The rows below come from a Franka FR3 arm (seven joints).
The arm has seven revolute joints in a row. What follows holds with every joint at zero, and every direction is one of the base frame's.
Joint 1 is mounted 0.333 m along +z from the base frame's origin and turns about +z.
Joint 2 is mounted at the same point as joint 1 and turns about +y.
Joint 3 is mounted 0.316 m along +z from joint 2 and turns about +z.
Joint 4 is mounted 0.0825 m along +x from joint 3 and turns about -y.
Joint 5 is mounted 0.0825 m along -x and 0.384 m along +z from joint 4 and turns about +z.
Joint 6 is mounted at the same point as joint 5 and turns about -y.
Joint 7 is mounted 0.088 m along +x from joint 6 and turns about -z.
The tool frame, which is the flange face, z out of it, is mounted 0.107 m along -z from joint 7; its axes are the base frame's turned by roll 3.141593, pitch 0 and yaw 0 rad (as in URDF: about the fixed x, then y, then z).
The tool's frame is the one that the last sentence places.
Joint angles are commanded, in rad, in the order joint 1, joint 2, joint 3, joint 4, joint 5, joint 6, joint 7. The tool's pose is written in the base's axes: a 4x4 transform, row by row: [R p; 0 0 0 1], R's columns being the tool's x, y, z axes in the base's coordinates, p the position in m. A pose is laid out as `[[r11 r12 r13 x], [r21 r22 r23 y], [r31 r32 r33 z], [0 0 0 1]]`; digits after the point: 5 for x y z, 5 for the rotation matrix.
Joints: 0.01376 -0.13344 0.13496 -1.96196 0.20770 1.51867 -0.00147
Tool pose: [[0.94104 0.09350 -0.32511 0.47497], [0.14665 -0.97880 0.14299 0.09706], [-0.30485 -0.18224 -0.93480 0.51163], [0 0 0 1]]
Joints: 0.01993 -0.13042 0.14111 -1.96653 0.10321 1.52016 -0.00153
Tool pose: [[0.93793 0.13323 -0.32020 0.47518], [0.15228 -0.98772 0.03507 0.09145], [-0.31160 -0.08165 -0.94670 0.50664], [0 0 0 1]]
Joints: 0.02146 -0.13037 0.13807 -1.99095 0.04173 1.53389 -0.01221
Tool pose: [[0.93369 0.15725 -0.32170 0.47431], [0.15720 -0.98722 -0.02631 0.08336], [-0.32172 -0.02601 -0.94648 0.49619], [0 0 0 1]]
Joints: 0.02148 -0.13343 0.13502 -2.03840 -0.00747 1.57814 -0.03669
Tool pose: [[0.92978 0.19131 -0.31451 0.47267], [0.17692 -0.98144 -0.07396 0.07585], [-0.32283 0.01313 -0.94637 0.47899], [0 0 0 1]]
